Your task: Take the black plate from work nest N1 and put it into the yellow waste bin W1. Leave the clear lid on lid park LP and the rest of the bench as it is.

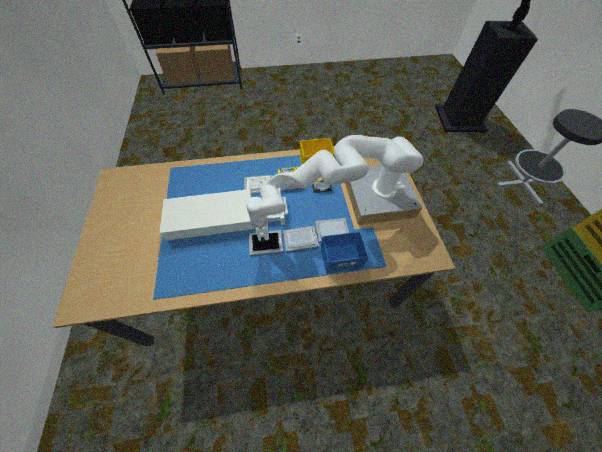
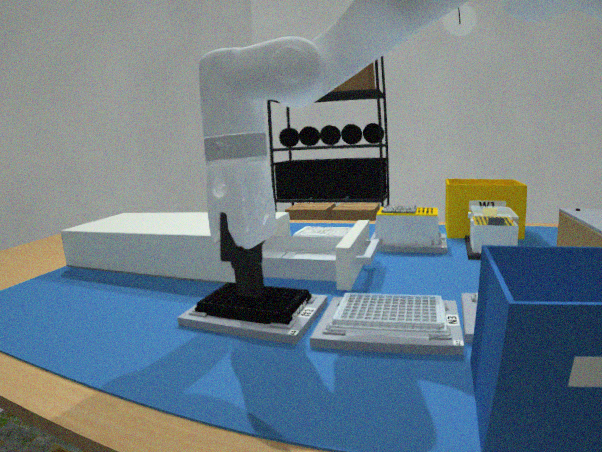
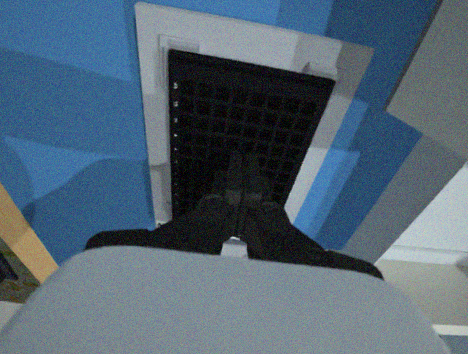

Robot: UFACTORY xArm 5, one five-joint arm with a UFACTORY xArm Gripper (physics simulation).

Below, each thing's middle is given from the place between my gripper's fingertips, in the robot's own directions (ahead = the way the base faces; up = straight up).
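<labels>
Work nest N1 (image 2: 217, 324) is 20 mm below my hand. Counted from my hand, the white plate (image 2: 379, 314) is 10 mm below, 20 mm to the right and 180 mm behind; nest N3 (image 2: 359, 342) is 20 mm below, 20 mm to the right and 180 mm behind. My hand is 10 mm above the black plate (image 2: 280, 305).
</labels>
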